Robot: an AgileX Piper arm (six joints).
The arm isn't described. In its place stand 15 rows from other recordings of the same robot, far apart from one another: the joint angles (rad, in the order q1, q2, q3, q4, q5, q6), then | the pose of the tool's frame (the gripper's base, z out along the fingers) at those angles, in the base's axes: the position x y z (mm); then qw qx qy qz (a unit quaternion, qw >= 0).
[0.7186, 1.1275, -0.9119, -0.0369, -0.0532, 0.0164] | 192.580 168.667 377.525 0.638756 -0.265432 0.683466 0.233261
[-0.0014, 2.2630, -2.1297, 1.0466, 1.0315, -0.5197] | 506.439 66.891 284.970 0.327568 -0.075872 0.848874 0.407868
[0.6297, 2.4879, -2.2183, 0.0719, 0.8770, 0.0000] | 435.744 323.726 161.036 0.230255 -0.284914 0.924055 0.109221
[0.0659, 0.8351, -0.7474, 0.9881, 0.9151, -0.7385] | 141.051 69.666 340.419 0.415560 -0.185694 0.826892 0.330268
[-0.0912, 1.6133, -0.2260, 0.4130, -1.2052, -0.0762] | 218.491 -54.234 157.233 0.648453 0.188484 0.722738 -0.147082
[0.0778, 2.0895, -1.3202, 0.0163, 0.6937, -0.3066] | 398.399 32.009 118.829 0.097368 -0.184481 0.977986 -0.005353
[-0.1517, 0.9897, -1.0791, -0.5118, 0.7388, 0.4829] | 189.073 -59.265 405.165 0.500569 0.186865 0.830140 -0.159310
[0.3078, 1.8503, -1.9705, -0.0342, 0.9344, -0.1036] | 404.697 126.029 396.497 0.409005 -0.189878 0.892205 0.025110
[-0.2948, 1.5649, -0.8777, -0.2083, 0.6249, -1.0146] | 272.205 -94.160 197.525 0.090450 -0.412987 0.891408 -0.163254
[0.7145, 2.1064, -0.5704, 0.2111, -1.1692, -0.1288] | 249.678 193.334 74.596 0.588062 -0.241830 0.762067 0.122292
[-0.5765, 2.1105, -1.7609, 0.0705, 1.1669, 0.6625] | 371.265 -234.357 211.716 0.069150 0.588199 0.804936 0.036311
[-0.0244, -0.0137, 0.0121, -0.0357, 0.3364, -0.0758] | 53.089 -2.368 179.597 0.612760 -0.029943 0.788375 -0.045744
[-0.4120, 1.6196, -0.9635, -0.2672, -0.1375, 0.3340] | 329.243 -140.289 248.200 0.531991 0.191485 0.821250 -0.076595
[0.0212, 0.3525, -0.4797, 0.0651, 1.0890, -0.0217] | 46.826 6.240 261.915 0.340940 -0.015814 0.939402 0.032169
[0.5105, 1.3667, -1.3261, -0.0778, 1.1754, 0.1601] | 237.843 125.715 359.008 0.219444 -0.176582 0.958840 0.035908
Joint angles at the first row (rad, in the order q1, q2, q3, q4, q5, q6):
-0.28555 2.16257 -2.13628 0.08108 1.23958 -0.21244
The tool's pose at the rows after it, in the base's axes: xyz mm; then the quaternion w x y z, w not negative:
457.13 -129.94 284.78 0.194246 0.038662 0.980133 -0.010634
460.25 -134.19 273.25 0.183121 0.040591 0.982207 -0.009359
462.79 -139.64 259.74 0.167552 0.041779 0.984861 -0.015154
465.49 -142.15 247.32 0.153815 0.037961 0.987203 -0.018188
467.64 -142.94 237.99 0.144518 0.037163 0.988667 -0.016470
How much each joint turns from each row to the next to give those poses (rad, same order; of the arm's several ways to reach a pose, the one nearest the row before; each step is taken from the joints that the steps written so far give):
-0.00571 0.01087 -0.00251 -0.00195 0.00002 -0.01117
-0.00638 0.02580 -0.00281 -0.00134 -0.00004 -0.00332
-0.00604 0.02788 -0.00007 -0.01804 0.00003 -0.00189
-0.00118 0.02547 0.00004 -0.01178 0.00000 -0.00775
0.00001 0.01912 0.00000 -0.00133 -0.00002 -0.00190

